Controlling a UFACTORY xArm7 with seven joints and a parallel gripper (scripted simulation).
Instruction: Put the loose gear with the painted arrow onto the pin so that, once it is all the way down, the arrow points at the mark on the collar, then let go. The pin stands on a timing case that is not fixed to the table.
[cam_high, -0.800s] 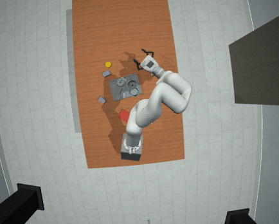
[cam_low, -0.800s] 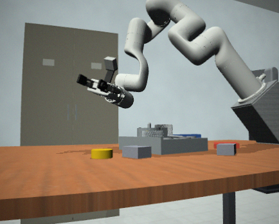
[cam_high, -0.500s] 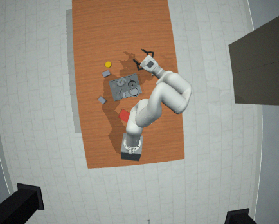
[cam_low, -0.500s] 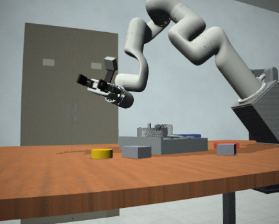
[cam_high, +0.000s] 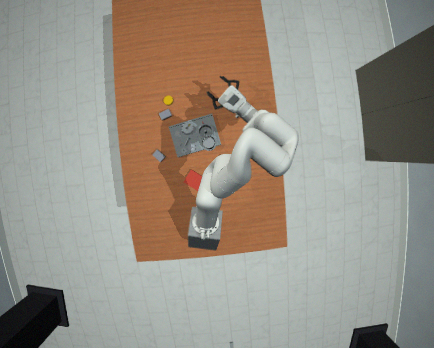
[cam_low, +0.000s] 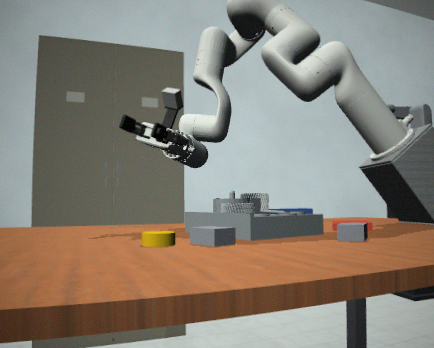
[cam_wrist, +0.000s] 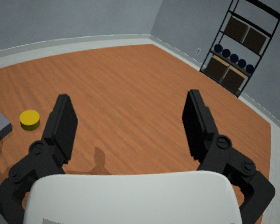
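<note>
Right now my hand is 18 cm past the grey gear, 18 cm above it and 14 cm to the right of it. Also, from my hand: yellow disc: 25 cm to the left, 22 cm below, 2 cm behind; blue block: 38 cm behind, 22 cm below, 8 cm to the right; red block: 46 cm behind, 23 cm below, 8 cm to the left.
</note>
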